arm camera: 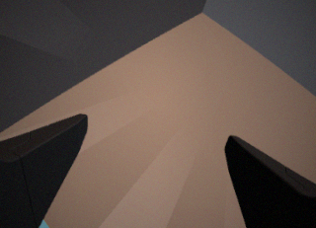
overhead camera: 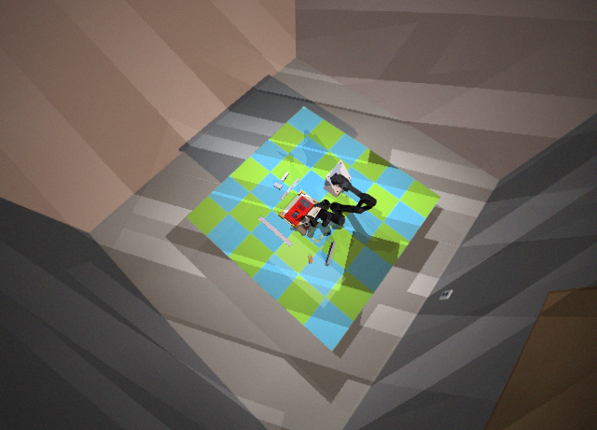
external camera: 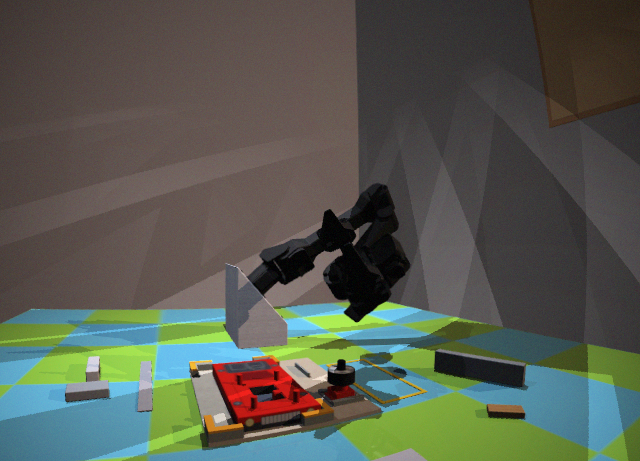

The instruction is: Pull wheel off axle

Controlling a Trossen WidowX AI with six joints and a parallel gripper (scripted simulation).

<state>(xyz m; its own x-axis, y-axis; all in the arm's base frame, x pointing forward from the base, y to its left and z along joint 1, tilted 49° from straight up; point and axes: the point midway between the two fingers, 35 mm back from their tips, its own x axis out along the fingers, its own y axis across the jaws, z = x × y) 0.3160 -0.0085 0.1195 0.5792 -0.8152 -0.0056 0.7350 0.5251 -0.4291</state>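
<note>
Right now the wheel is 2 cm ahead of my gripper tip and 22 cm below it. The rest, counted from my gripper tip: brown block (17 cm ahead, 18 cm to the left, 25 cm below); upright axle (2 cm ahead, 22 cm below).
</note>
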